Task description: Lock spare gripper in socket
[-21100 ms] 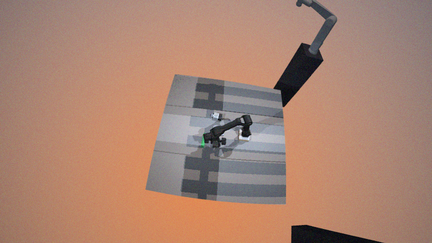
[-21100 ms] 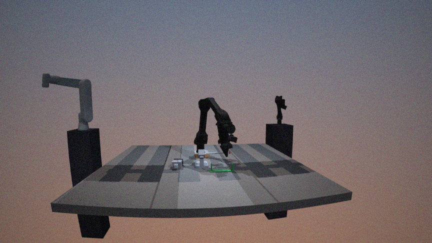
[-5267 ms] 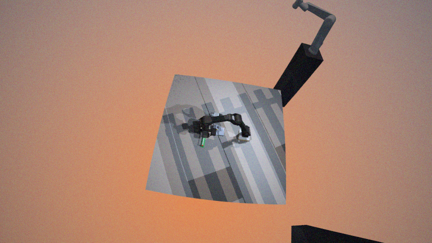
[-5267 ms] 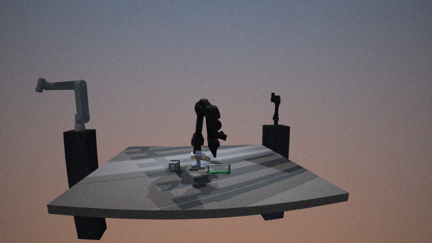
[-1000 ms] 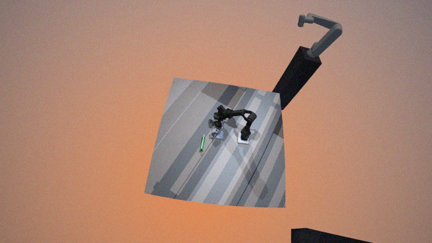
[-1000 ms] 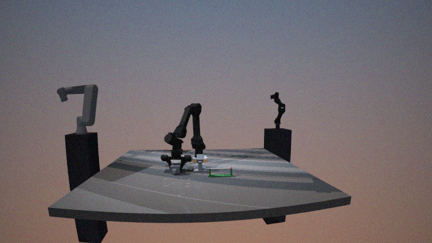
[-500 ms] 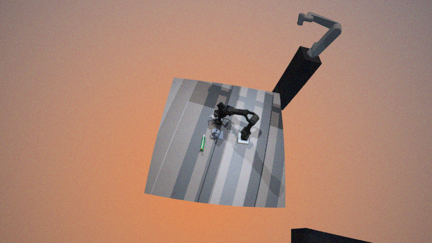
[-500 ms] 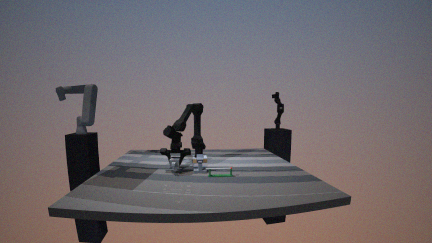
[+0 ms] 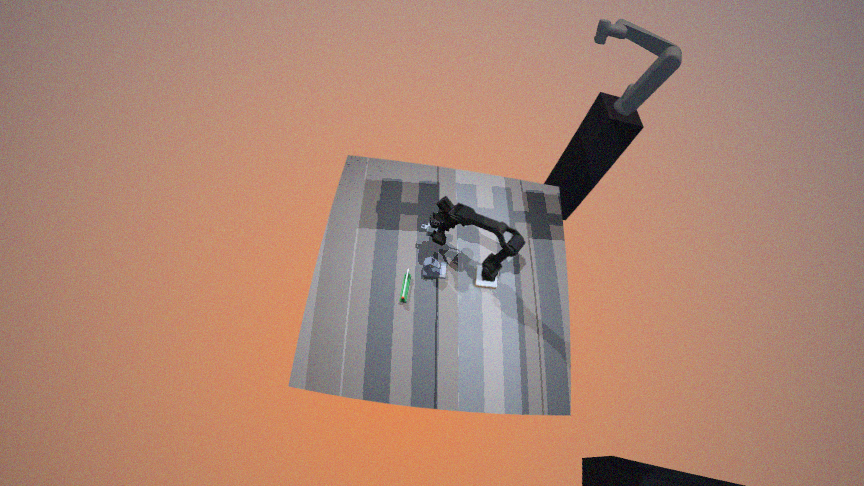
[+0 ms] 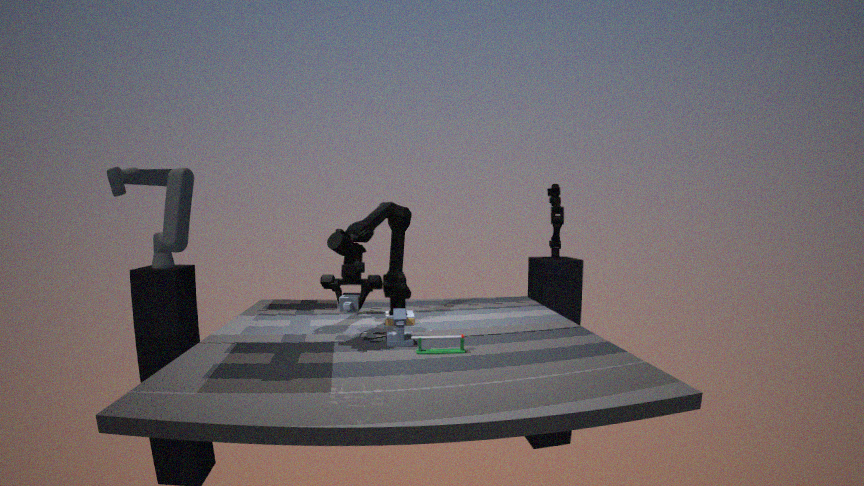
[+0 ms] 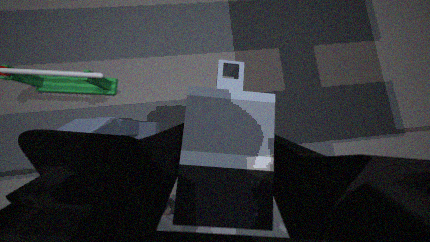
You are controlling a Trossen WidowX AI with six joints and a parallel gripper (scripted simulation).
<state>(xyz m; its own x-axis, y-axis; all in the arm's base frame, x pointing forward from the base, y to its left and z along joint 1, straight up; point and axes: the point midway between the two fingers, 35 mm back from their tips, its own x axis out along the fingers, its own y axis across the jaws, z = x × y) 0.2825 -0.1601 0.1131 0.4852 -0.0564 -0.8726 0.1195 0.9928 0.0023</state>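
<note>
Now: the socket 150 mm to the left of my gripper tip, 60 mm below it and 20 mm behind it. The rest, counted from my gripper tip: green bracket (260 mm to the left, 100 mm ahead, 90 mm below); spare gripper (20 mm above).
</note>
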